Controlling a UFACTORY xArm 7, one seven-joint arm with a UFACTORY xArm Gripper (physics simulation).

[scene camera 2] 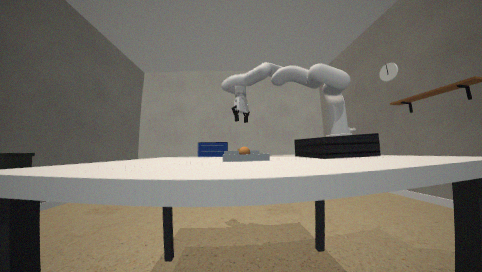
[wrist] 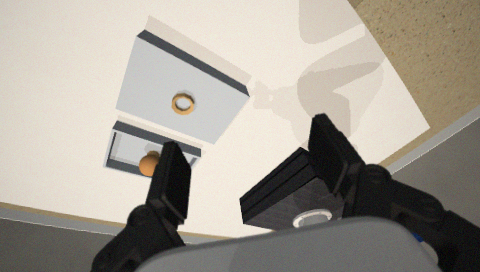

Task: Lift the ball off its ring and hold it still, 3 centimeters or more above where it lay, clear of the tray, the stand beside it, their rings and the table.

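Pixels of known places: gripper, fingertip midpoint: [scene camera 2: 241, 121] [wrist: 246, 143]; arm's base, link origin: [scene camera 2: 338, 136] [wrist: 311, 217].
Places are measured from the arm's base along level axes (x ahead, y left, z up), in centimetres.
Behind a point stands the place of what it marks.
The orange ball [scene camera 2: 244, 150] {x 50.3, y 9.3, z -6.1 cm} [wrist: 148, 164] {x 51.1, y 5.1, z -5.4 cm} sits inside the shallow walled grey tray [wrist: 157, 136] {x 51.8, y 0.5, z -9.8 cm}; its ring is mostly hidden beneath it. The stand [wrist: 150, 75] {x 58.2, y -13.7, z -6.2 cm}, a flat light-grey block beside the tray, carries an empty tan ring [wrist: 174, 104] {x 53.1, y -11.6, z -5.3 cm}. In the scene view the tray and stand overlap as low grey shapes, and I cannot tell them apart. My gripper [scene camera 2: 241, 121] {x 51.0, y -23.0, z 13.0 cm} [wrist: 246, 143] {x 51.0, y -23.0, z 13.0 cm} is open and empty, pointing down high above the ball. In the wrist view the ball lies by the left finger, which covers part of the tray, not between the fingertips.
The white table [scene camera 2: 150, 172] {x 70.2, y 42.8, z -10.5 cm} [wrist: 60, 100] {x 70.2, y 2.2, z -10.5 cm} bears the tray and stand. The arm's black base block [scene camera 2: 337, 145] {x 11.1, y 14.0, z -5.1 cm} [wrist: 280, 200] {x 18.3, y -2.6, z -0.8 cm} stands at the right back. A blue box [scene camera 2: 213, 149] shows behind and left of the tray. A wooden shelf [scene camera 2: 435, 91] is on the right wall.
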